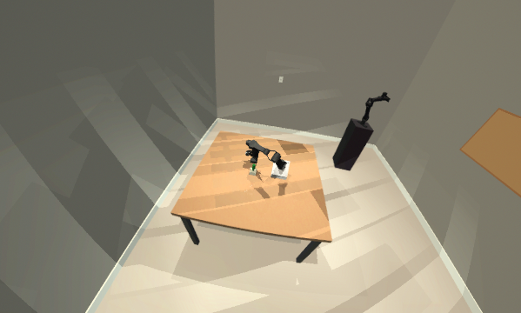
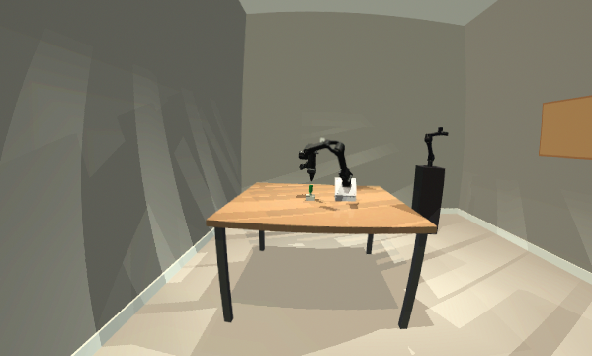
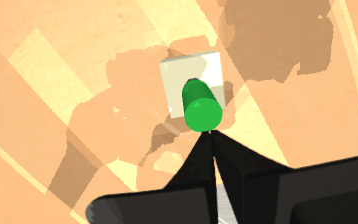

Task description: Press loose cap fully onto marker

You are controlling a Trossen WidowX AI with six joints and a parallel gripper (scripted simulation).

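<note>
Now: gripper tip 60 mm above the green cap. The rest, counted from my gripper tip: holder block 120 mm below.
</note>
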